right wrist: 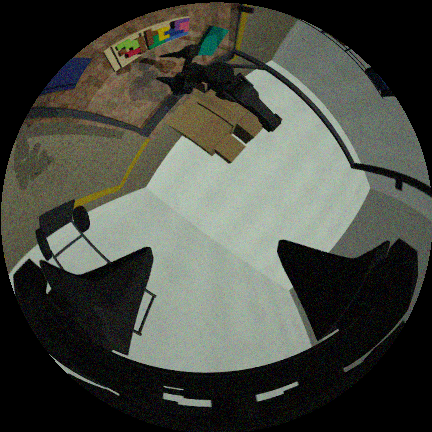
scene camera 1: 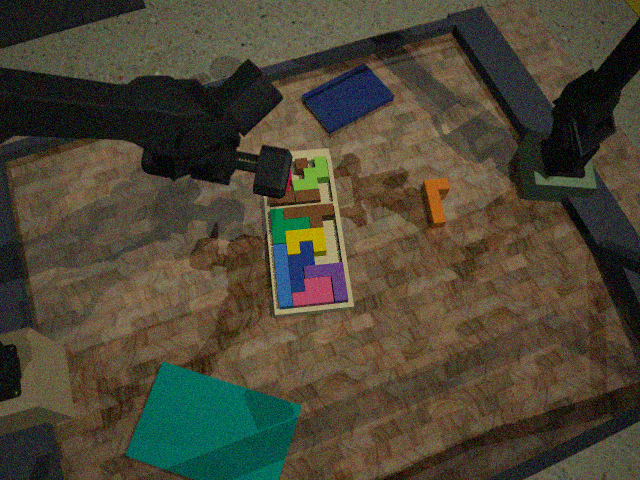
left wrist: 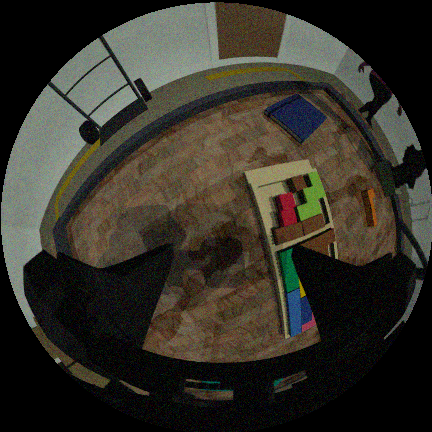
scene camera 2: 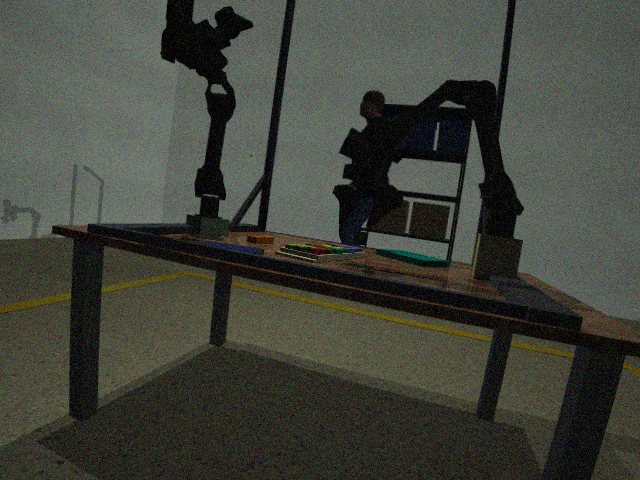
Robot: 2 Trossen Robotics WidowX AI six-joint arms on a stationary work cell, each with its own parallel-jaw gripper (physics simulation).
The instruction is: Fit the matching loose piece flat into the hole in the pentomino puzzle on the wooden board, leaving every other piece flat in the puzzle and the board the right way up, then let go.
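Frame: origin at the left arm's base, x back, y right, z up, level; centimetres.
Where they show: left gripper, between the fingertips: point(right wrist: 157, 66) point(scene camera 1: 228, 173) point(left wrist: 235, 251) point(scene camera 2: 353, 226); right gripper, between the fingertips: point(right wrist: 215, 251) point(scene camera 2: 241, 33); left arm's base, origin of its link: point(scene camera 2: 499, 236); right arm's base, origin of its link: point(scene camera 1: 562, 159) point(left wrist: 394, 176) point(scene camera 2: 208, 217).
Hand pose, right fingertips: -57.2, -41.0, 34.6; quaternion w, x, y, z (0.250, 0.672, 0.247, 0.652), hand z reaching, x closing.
Observation:
Each offset is from my right fingertips to the top centre of the thing, as dx, dy, dz. "pt": to the spot under its first point.
The wooden board point(scene camera 1: 310, 311) point(left wrist: 277, 172) point(right wrist: 114, 60) lies right way up, puzzle pieces in its lower compartment. Its hole {pt +10.7, +31.6, -45.6} point(scene camera 1: 332, 242) is a bare strip at the right edge, with a short foot at lower left. An orange piece {-7.6, +30.1, -44.2} point(scene camera 1: 434, 204) point(scene camera 2: 260, 239) point(left wrist: 371, 207), a bar with a short foot, lies on the table right of the board. The upper compartment holds red {+15.4, +21.0, -43.6} point(left wrist: 286, 209), lime {+10.7, +20.0, -43.6} point(scene camera 1: 320, 167) point(left wrist: 312, 197) and brown {+16.1, +22.8, -43.6} point(left wrist: 300, 229) pieces. My left gripper point(scene camera 1: 217, 175) point(left wrist: 235, 251) is open and empty above the board's left side. My right gripper point(right wrist: 215, 251) is open, empty and high up.
A blue tray-like object {-0.5, +6.0, -45.0} point(scene camera 1: 348, 98) point(left wrist: 297, 117) point(right wrist: 67, 74) lies beyond the board's top end. A teal slab {+34.2, +53.2, -44.4} point(scene camera 1: 206, 418) point(scene camera 2: 413, 257) point(right wrist: 213, 41) lies at the lower left in scene camera 1. A dark raised border point(scene camera 1: 361, 49) edges the table. The right arm's green base point(scene camera 1: 542, 188) stands right of the orange piece.

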